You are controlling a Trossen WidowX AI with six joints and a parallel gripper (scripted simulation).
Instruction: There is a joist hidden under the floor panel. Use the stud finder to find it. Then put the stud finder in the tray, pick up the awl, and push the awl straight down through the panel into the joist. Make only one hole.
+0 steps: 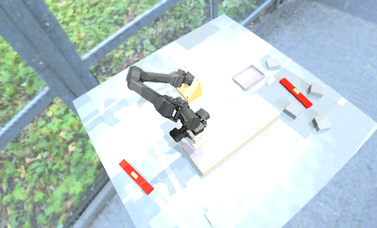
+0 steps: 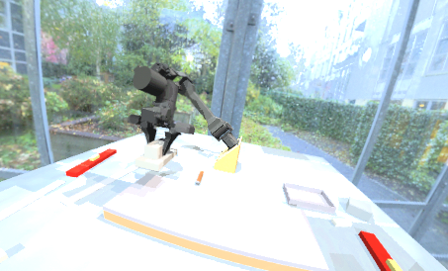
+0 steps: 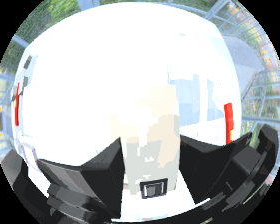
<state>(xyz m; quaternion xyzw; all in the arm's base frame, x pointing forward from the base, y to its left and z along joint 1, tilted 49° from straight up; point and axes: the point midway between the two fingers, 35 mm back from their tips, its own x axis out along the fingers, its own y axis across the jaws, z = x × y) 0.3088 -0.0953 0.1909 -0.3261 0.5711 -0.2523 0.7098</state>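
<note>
The light lies 40 mm behind my gripper tip and 30 mm above it. Also, from my gripper tip: tray 150 mm behind, 520 mm to the left, 130 mm below; awl 110 mm behind, 100 mm to the left, 140 mm below; stud finder 20 mm behind, 20 mm above.
</note>
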